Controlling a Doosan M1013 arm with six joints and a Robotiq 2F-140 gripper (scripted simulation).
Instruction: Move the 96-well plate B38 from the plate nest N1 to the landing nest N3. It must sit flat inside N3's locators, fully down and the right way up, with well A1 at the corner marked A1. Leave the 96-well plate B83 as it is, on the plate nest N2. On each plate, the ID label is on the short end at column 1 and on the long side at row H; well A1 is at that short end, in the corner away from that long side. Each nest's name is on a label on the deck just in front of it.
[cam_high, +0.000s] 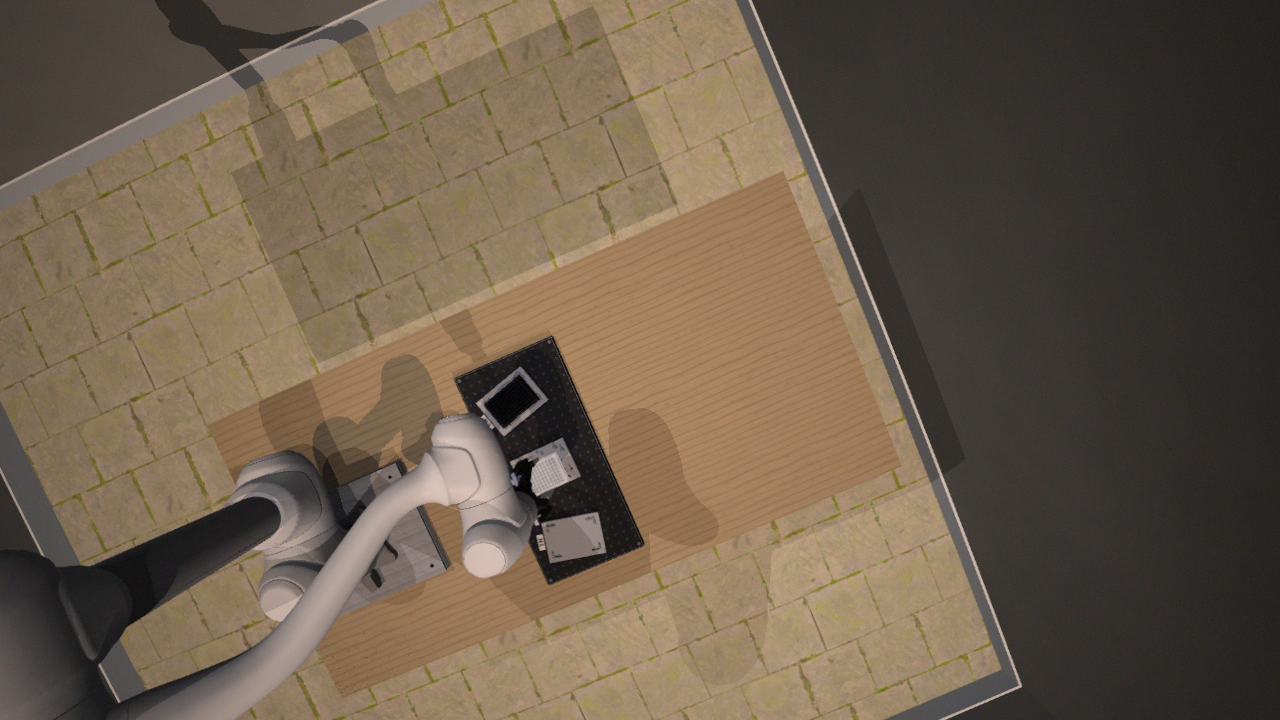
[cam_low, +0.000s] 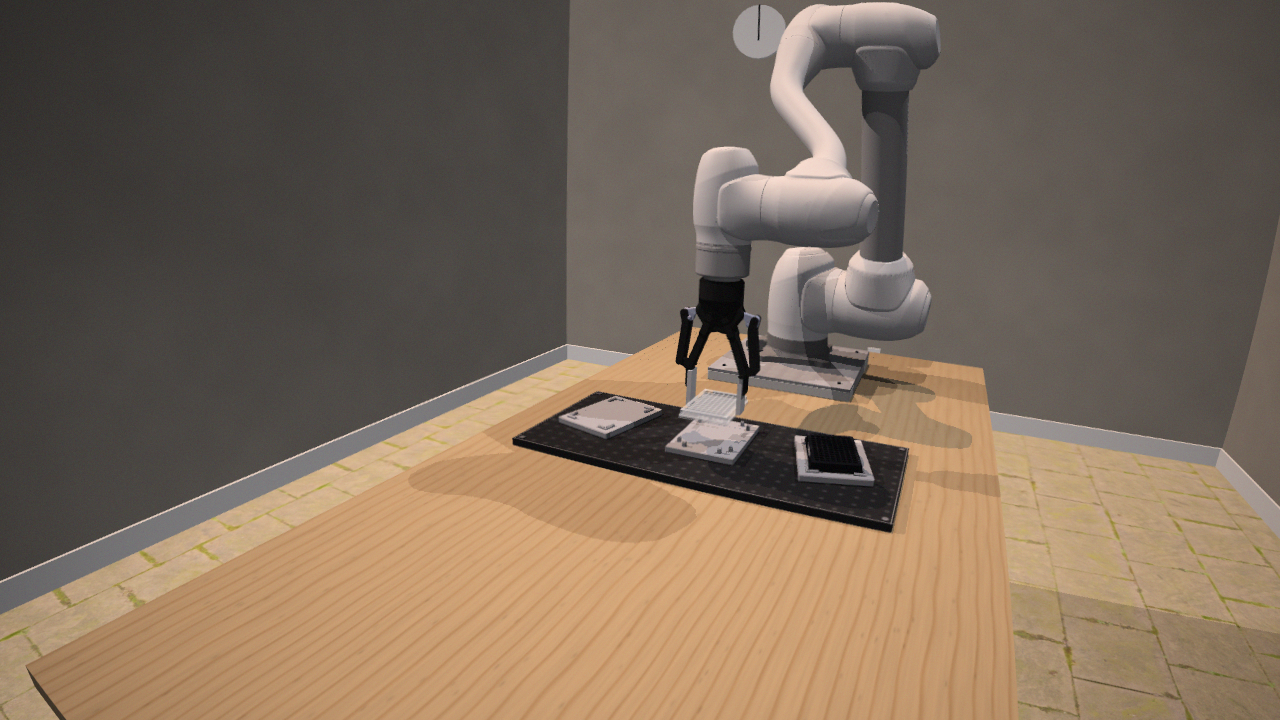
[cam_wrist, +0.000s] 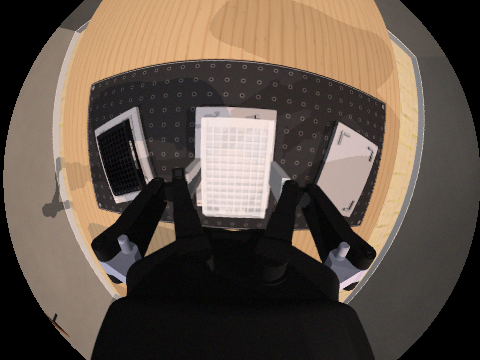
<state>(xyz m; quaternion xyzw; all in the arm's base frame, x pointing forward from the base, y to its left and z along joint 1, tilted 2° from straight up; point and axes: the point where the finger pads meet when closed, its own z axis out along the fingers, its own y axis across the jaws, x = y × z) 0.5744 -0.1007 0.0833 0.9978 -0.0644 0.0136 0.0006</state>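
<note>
My hand is 2 cm above the white 96-well plate B38. Also, from my hand: landing nest N3: 8 cm below; then black 96-well plate B83: 21 cm to the left, 7 cm below, 3 cm ahead; then plate nest N1: 21 cm to the right, 8 cm below, 4 cm behind.
</note>
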